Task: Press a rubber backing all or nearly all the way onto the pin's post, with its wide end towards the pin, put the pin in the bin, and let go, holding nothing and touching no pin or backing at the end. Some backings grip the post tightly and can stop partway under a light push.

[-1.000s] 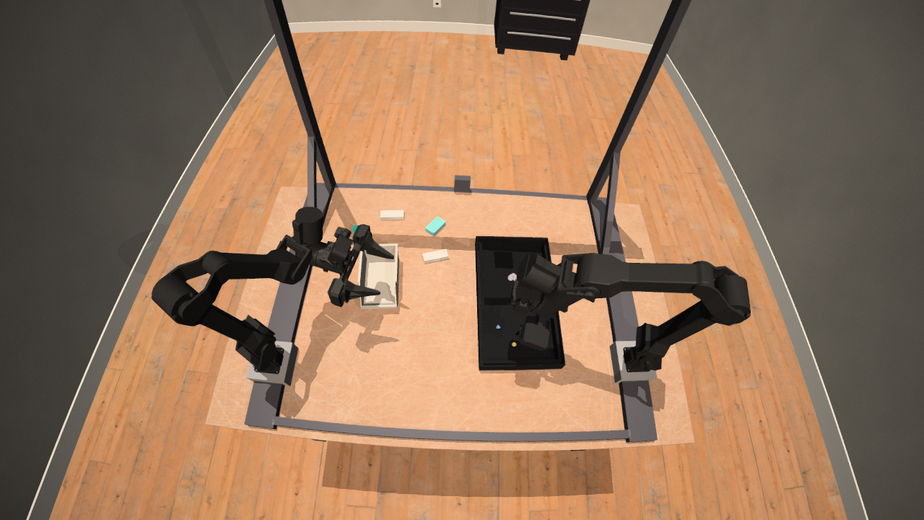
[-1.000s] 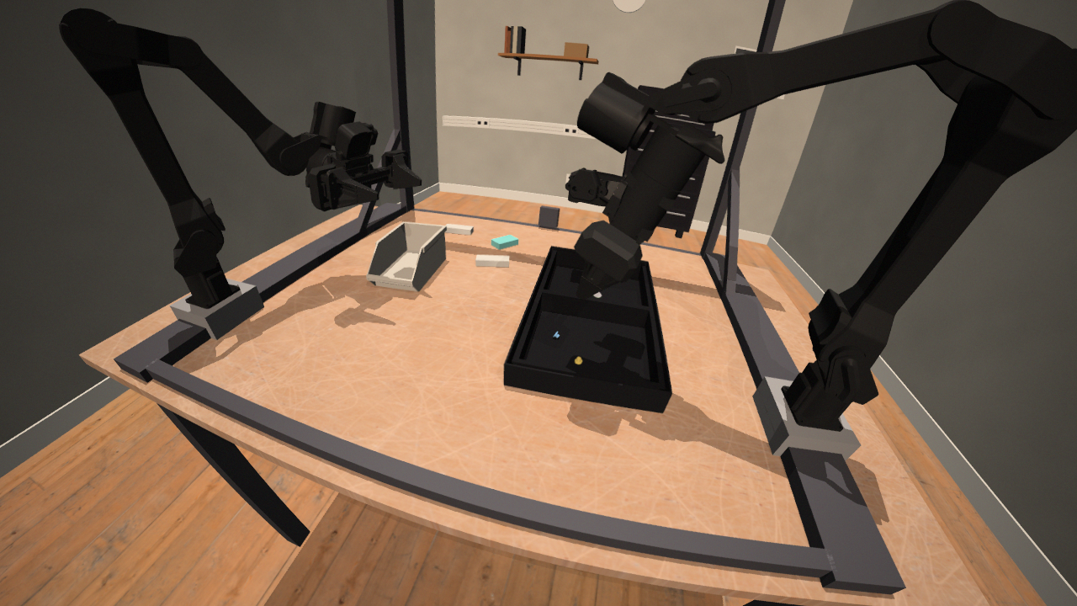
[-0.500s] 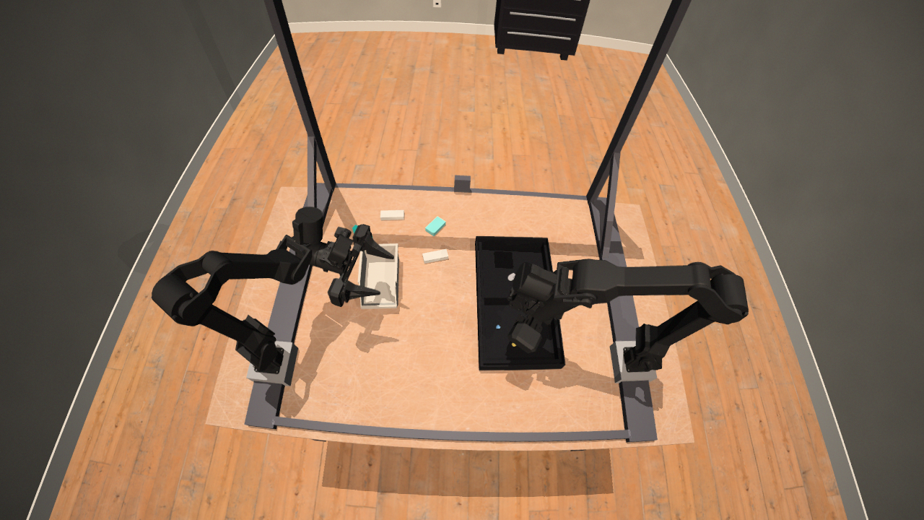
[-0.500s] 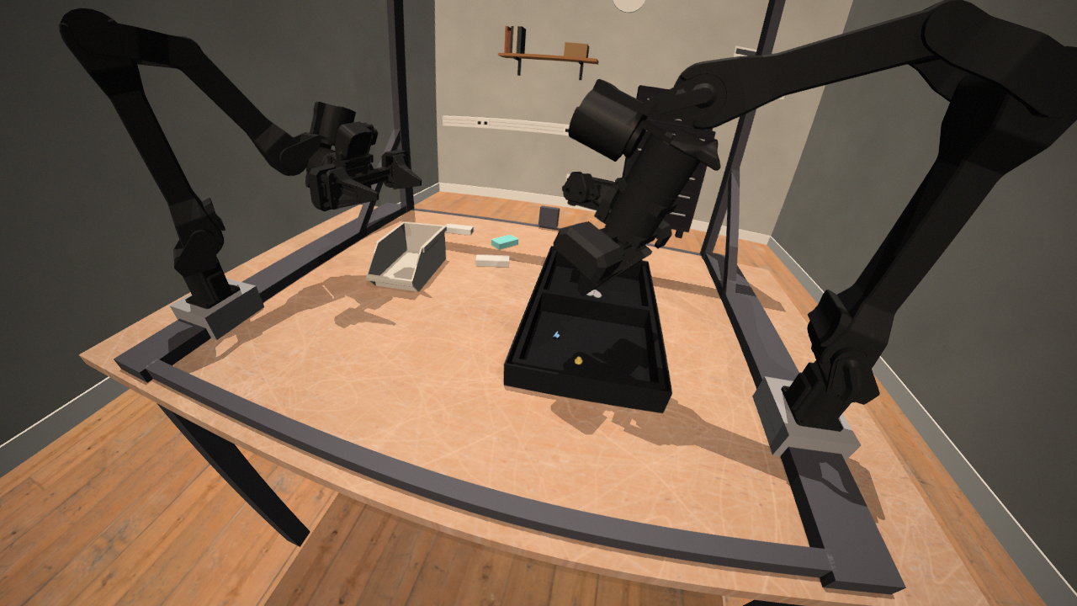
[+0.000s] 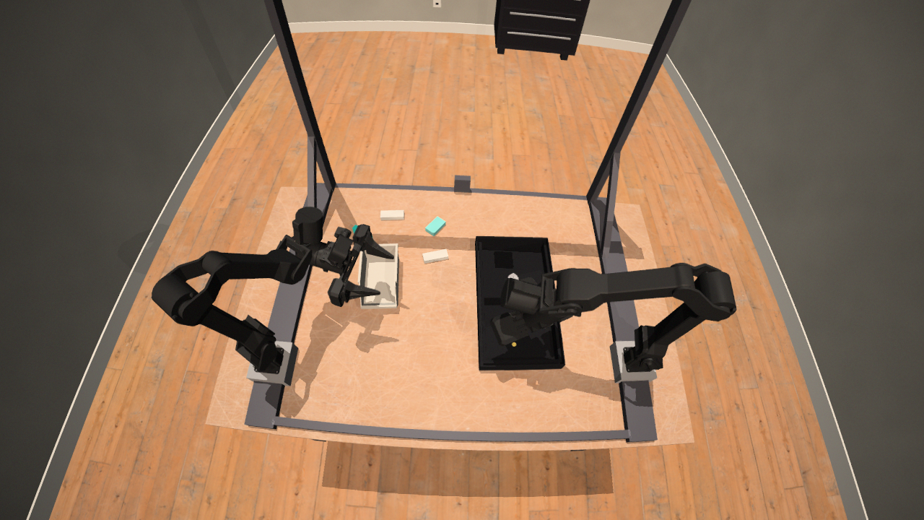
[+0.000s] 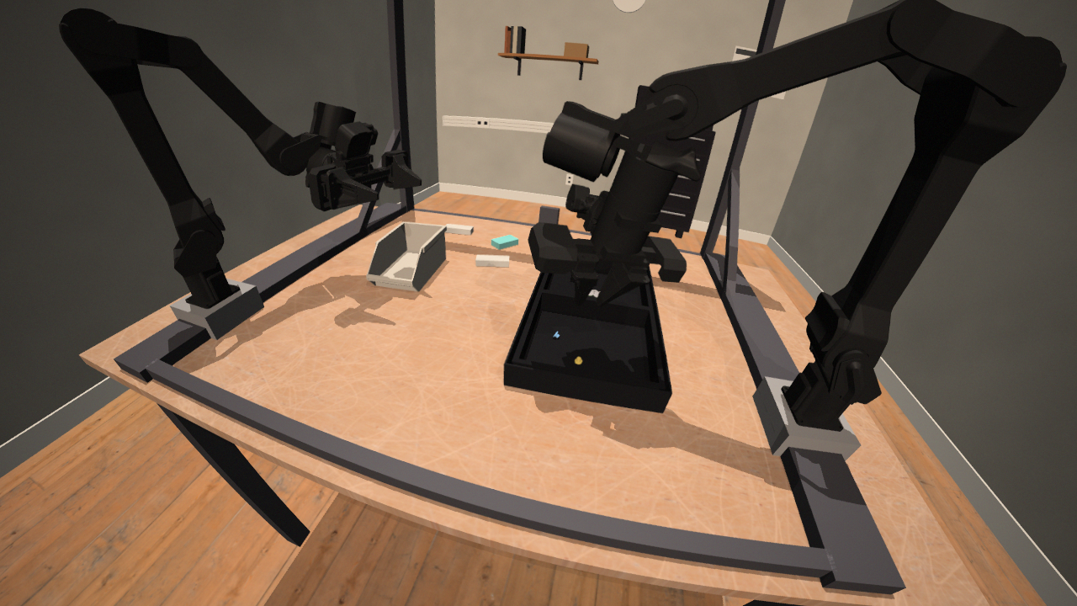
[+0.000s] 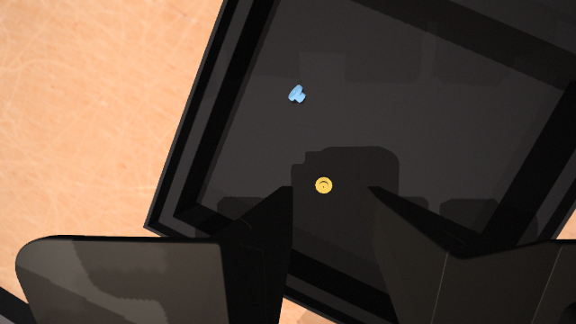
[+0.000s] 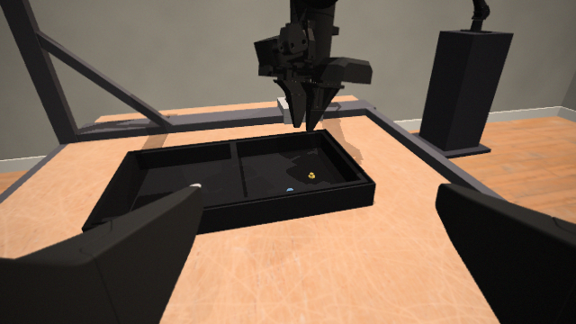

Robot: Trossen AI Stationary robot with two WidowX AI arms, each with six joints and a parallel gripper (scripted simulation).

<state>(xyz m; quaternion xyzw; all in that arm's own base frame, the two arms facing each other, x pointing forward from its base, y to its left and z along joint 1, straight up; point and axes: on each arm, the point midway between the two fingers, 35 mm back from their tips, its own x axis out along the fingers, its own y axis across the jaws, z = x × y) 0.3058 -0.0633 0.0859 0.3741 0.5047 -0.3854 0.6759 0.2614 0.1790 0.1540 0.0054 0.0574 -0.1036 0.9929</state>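
Right now my left hand is 10 mm short of the yellow backing, 10 mm to the left of it and 120 mm above it. From my left hand the other things lie so: blue backing: 40 mm behind, 40 mm to the right, 120 mm below; black tray: 110 mm behind, 10 mm to the left, 110 mm below; heart-shaped pin: 180 mm behind, 10 mm to the left, 120 mm below.
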